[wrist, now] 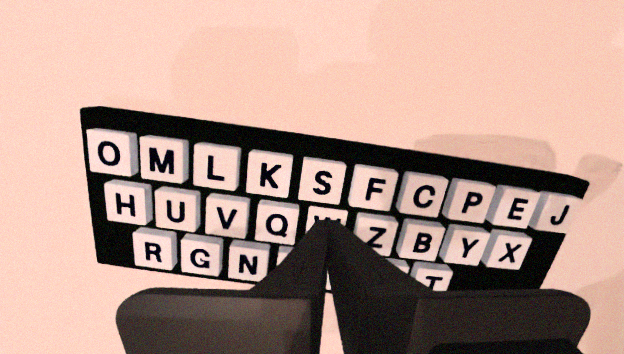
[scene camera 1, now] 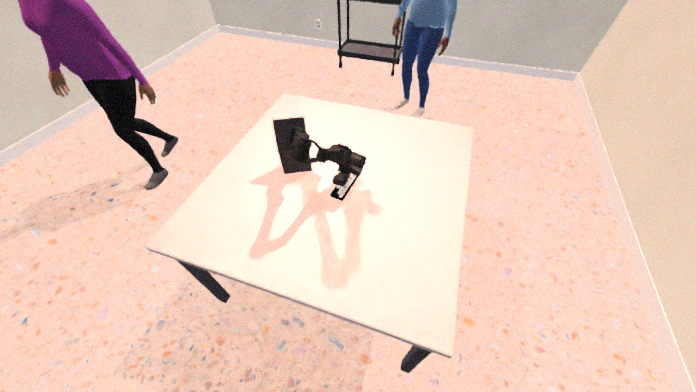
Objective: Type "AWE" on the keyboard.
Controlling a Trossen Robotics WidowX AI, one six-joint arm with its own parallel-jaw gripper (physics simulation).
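Places are measured from the arm's base along level axes (x ahead, y up, z right), in centimetres.
Pixels of known places: gripper, fingertip midpoint: [wrist: 326, 229]; arm's base, origin of the base link: [scene camera 1: 296, 135].
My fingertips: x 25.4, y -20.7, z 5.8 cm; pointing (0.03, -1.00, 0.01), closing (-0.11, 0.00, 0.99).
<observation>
For each thing: its top centre in the pictures, then the offset to it from my fingertips. Level surfaces: height alone.
- black keyboard, middle of its top: [wrist: 338, 233] [scene camera 1: 345, 181] dx +0.1, dy +0.5, dz +0.5 cm
- W key, middle of its top: [wrist: 325, 226] dx +0.2, dy +0.0, dz +0.0 cm
- E key, middle of its top: [wrist: 516, 209] dx +0.4, dy +0.5, dz +7.8 cm
- white table, its level: dy -1.1 cm
The black keyboard [scene camera 1: 338, 196] [wrist: 310, 141] with white letter keys lies on the table, slanted in the wrist view. My gripper [wrist: 326, 229] is shut and empty, its tips together over the lower part of the W key [wrist: 327, 215]; whether they touch it I cannot tell. The E key [wrist: 517, 209] is in the top row at the right, between P and J. The A key cannot be made out; several bottom-row keys between N and T are hidden behind the fingers. In the scene view the arm covers part of the keyboard and the fingertips are not clear.
The arm stands by a black plate [scene camera 1: 286, 150] on the white table [scene camera 1: 400, 280]. Arm shadows fall across the table. Beyond the table are a person in blue [scene camera 1: 424, 55], a person in purple [scene camera 1: 90, 45] at the left and a black shelf cart [scene camera 1: 370, 51].
</observation>
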